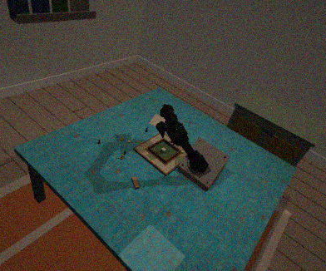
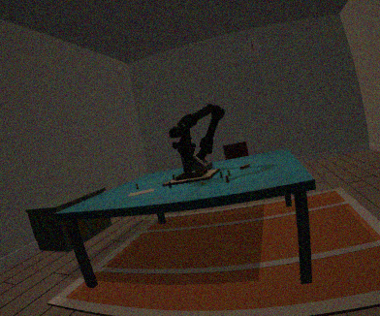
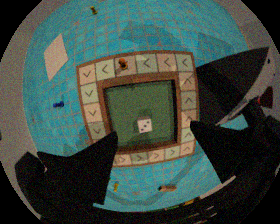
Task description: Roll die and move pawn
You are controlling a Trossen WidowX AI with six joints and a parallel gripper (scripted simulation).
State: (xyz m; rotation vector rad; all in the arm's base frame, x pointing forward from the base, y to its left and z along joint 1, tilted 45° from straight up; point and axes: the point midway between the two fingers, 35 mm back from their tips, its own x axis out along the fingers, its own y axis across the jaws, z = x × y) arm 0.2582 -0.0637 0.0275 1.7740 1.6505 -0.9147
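Right now the orange pawn is 11 cm to the right of my gripper tip, 8 cm below it and 2 cm ahead of it. From my gripper tip the other things lie so: grey die: 8 cm below, 2 cm to the left, 1 cm ahead; green dice tray: 10 cm below, 1 cm ahead; wooden block: 33 cm to the left, 10 cm below, 2 cm behind.
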